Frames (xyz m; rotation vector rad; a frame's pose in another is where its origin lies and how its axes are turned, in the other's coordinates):
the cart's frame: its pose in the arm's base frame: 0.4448 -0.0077 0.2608 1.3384 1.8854 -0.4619
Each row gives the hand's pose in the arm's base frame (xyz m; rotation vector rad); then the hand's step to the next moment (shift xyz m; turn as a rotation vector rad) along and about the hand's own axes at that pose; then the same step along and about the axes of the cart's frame.
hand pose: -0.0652 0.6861 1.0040 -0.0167 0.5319 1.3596
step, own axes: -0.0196 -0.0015 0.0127 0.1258 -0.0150 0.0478
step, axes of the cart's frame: -0.0234 0.0002 -0.0006 0.0809 0.0886 -0.0627
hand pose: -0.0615 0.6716 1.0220 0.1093 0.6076 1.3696
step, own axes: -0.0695 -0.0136 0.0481 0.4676 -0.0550 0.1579
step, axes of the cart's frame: -0.0839 0.0134 0.0101 0.3114 0.3162 -0.2229
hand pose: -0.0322 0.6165 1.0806 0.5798 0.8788 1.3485
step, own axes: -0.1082 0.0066 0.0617 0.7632 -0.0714 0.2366
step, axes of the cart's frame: -0.1164 0.0142 0.0425 0.5108 0.4912 -0.3760
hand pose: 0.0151 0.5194 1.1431 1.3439 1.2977 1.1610
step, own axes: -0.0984 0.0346 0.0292 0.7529 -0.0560 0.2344
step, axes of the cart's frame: -0.0887 -0.0041 0.0620 0.4925 0.4890 -0.3785
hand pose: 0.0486 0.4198 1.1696 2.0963 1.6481 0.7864
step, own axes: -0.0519 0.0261 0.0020 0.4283 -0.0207 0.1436
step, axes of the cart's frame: -0.0406 -0.0097 0.0405 0.2774 0.2908 -0.2074
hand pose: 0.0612 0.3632 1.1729 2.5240 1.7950 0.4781
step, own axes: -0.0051 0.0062 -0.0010 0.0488 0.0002 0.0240
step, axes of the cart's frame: -0.0057 0.0010 0.0056 0.0363 0.0363 -0.0179
